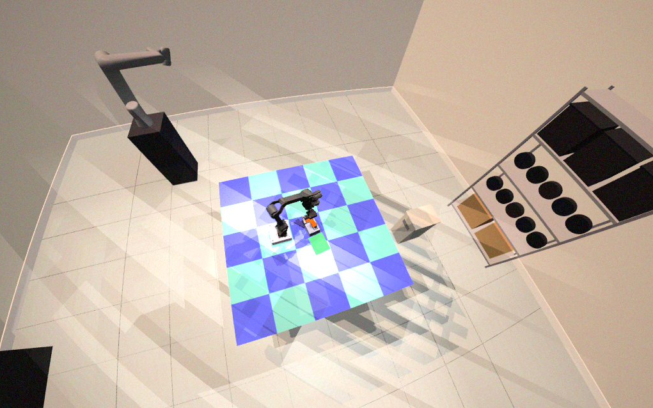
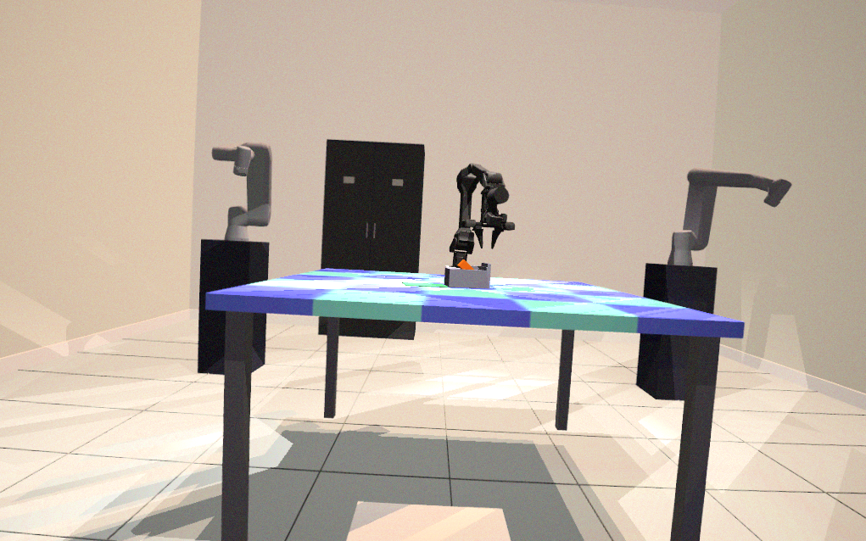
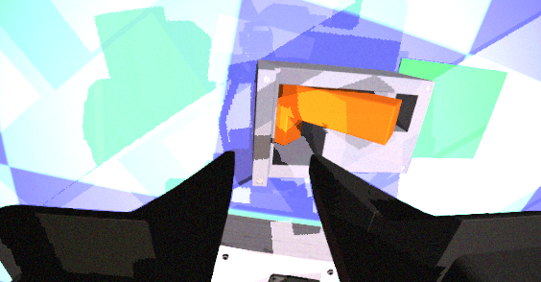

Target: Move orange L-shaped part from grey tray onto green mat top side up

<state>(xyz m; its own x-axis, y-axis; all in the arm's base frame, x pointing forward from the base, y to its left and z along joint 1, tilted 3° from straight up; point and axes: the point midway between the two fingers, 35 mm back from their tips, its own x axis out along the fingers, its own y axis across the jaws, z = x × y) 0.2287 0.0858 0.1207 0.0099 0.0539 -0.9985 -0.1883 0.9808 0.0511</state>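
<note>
The orange L-shaped part is 4 cm to the right of my gripper tip and 10 cm below it. The rest, counted from my gripper tip: green mat 3 cm ahead, 22 cm to the right, 16 cm below.
</note>
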